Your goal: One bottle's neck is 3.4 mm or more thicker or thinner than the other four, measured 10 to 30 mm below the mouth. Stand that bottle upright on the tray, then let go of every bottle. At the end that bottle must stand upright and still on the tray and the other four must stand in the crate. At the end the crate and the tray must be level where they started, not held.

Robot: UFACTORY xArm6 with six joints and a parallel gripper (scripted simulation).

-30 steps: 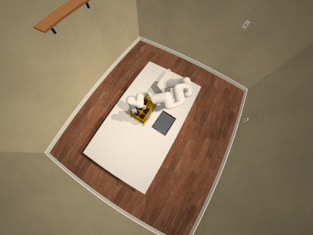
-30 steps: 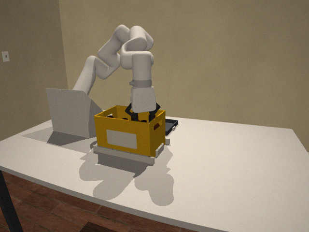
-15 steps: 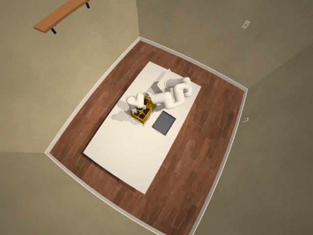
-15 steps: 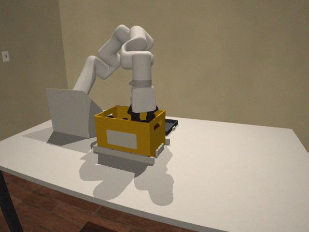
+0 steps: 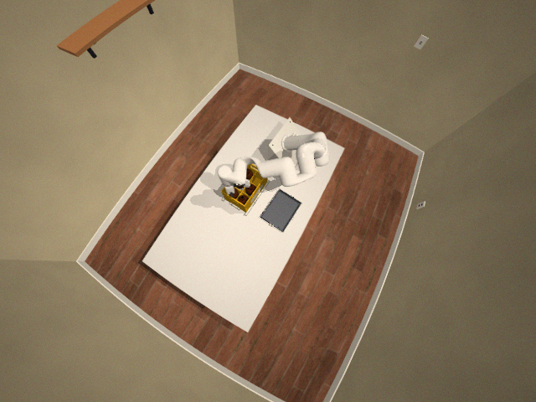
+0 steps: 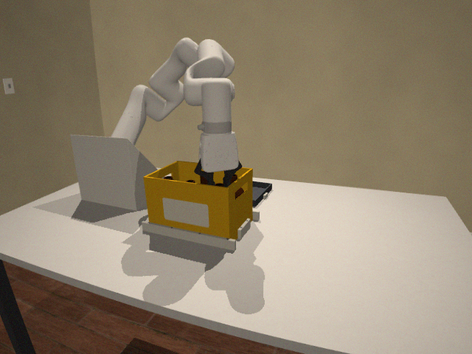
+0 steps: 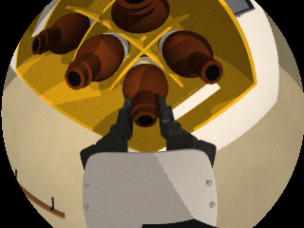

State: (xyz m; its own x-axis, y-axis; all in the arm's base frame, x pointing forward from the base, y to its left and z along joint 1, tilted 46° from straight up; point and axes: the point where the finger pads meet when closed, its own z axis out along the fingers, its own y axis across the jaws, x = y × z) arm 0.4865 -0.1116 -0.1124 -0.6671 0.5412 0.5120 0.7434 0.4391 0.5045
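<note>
My gripper is now 70 mm above the glass bottle. From my hand the other things lie so: yellow crate (80 mm behind, 50 mm to the left, 70 mm below); then dark grey tray (80 mm behind, 340 mm to the left, 150 mm below).
</note>
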